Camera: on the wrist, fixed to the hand. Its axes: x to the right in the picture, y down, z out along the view.
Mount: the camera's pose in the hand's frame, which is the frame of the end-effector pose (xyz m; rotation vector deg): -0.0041 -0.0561 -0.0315 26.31 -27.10 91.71
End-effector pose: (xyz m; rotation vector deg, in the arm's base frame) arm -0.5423 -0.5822 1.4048 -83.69 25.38 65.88
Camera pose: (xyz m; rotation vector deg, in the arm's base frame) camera -0.4866 -0.5974 1.4335 -8.44 86.99 131.22
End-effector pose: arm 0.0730 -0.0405 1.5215 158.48 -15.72 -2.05
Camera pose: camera 0.0813 0.0227 1.5310 -102.05 134.75 11.15
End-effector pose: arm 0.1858 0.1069 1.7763 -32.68 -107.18 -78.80
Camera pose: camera 0.1576 0.0591 1.7435 -95.79 -69.04 14.42
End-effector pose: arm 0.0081 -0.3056 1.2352 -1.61 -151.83 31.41
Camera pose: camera 0.0287 -0.3460 1.2811 95.49 99.13 -76.32
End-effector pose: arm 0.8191 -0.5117 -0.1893 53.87 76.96 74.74
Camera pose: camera 0.7952 -0.5288 -0.2467 -152.28 -16.24 -90.42
